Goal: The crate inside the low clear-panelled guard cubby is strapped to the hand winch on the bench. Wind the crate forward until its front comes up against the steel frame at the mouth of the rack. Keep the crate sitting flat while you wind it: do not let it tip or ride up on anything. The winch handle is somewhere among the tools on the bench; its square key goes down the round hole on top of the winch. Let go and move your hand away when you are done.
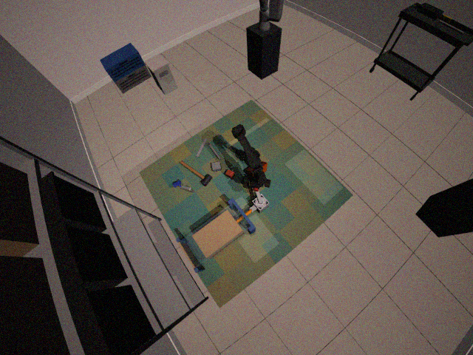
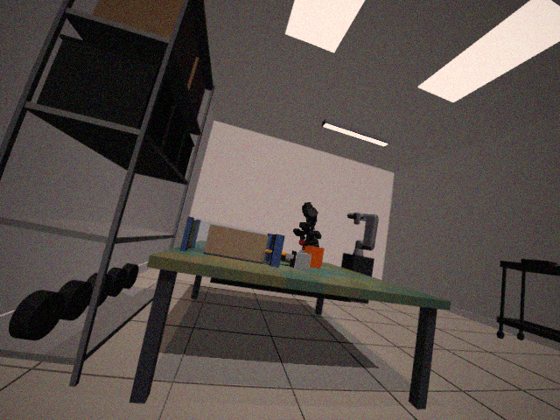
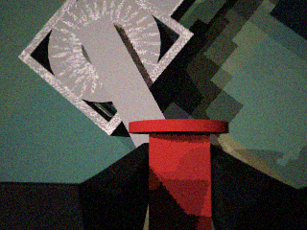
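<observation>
My gripper tip is 30 mm to the right of the red-knobbed crank handle and 30 mm above it. Round my gripper tip: red knob 10 mm behind, 10 mm to the right; winch 10 mm ahead, 80 mm to the left, 100 mm below; grey block 110 mm ahead, 400 mm to the right, 120 mm below.
</observation>
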